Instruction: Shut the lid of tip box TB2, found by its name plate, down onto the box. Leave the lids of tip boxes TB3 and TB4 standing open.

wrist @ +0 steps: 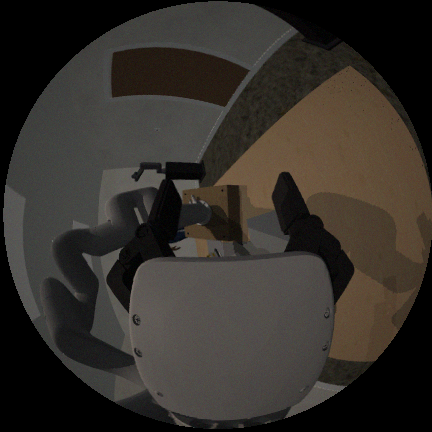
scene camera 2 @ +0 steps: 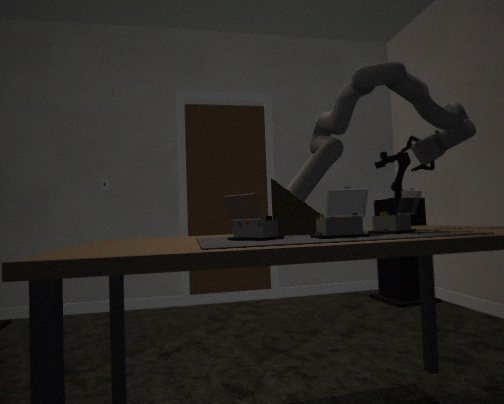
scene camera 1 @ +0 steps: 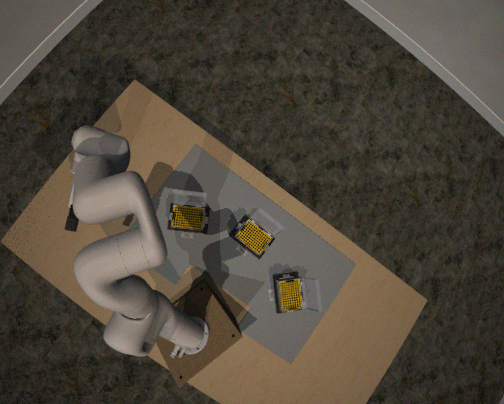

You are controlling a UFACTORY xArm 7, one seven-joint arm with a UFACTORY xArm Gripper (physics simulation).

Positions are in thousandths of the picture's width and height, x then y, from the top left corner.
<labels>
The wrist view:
grey mat: 615, 545
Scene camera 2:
my gripper: 807, 400
grey mat: 434, 600
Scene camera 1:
grey mat: 592, 618
</labels>
